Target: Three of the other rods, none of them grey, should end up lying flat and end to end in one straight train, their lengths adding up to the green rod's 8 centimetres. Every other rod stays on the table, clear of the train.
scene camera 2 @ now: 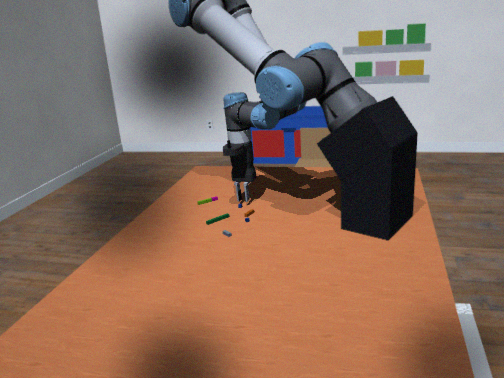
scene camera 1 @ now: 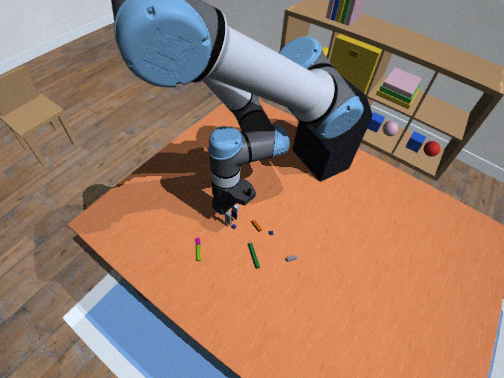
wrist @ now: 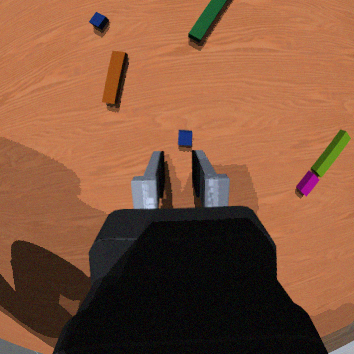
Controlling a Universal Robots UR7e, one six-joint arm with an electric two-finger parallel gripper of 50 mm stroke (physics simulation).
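Where they show: gripper, fingertip midpoint: (scene camera 2: 243, 200) (scene camera 1: 231, 220) (wrist: 177, 164); arm's base at its link origin: (scene camera 2: 355, 119).
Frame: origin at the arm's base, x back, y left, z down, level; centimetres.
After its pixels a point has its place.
Observation:
My gripper (scene camera 1: 231, 218) {x -34.1, y -13.5, z 27.9 cm} (scene camera 2: 242, 200) {x -34.1, y -13.5, z 27.9 cm} (wrist: 177, 164) {x -34.1, y -13.5, z 27.9 cm} is open and empty, pointing down above the table. A small blue rod (scene camera 1: 234, 227) {x -35.6, y -11.7, z 28.8 cm} (scene camera 2: 240, 205) {x -35.1, y -11.6, z 28.9 cm} (wrist: 185, 138) {x -35.3, y -12.0, z 28.6 cm} lies just ahead of the fingertips, nearly in line with the gap in the wrist view. A lime rod (scene camera 1: 198, 252) {x -48.0, y -17.3, z 28.7 cm} (scene camera 2: 204, 202) {x -47.9, y -16.8, z 29.3 cm} (wrist: 331, 153) {x -47.6, y -17.2, z 28.6 cm} and a magenta rod (scene camera 1: 198, 241) {x -44.9, y -19.2, z 28.6 cm} (scene camera 2: 214, 199) {x -44.7, y -18.8, z 29.2 cm} (wrist: 307, 183) {x -44.5, y -19.1, z 28.6 cm} lie end to end in one line. The green rod (scene camera 1: 254, 255) {x -41.7, y -2.2, z 28.6 cm} (scene camera 2: 218, 219) {x -41.2, y -1.9, z 29.2 cm} (wrist: 209, 20) {x -40.0, y -4.0, z 28.6 cm} lies apart, partly cut off in the wrist view.
An orange rod (scene camera 1: 256, 225) {x -32.1, y -5.8, z 28.6 cm} (scene camera 2: 249, 213) {x -31.8, y -4.9, z 28.9 cm} (wrist: 115, 77) {x -32.0, y -5.8, z 28.6 cm} and a second small blue rod (scene camera 1: 271, 232) {x -32.3, y -0.6, z 28.7 cm} (scene camera 2: 247, 220) {x -32.1, y -0.1, z 29.1 cm} (wrist: 98, 20) {x -32.3, y -0.8, z 28.6 cm} lie near each other. A grey rod (scene camera 1: 291, 258) {x -37.9, y 8.1, z 28.7 cm} (scene camera 2: 227, 233) {x -37.3, y 8.8, z 28.8 cm} lies beyond the green one. All lie on the orange table (scene camera 1: 375, 280) {x -33.6, y 33.4, z 29.6 cm}.

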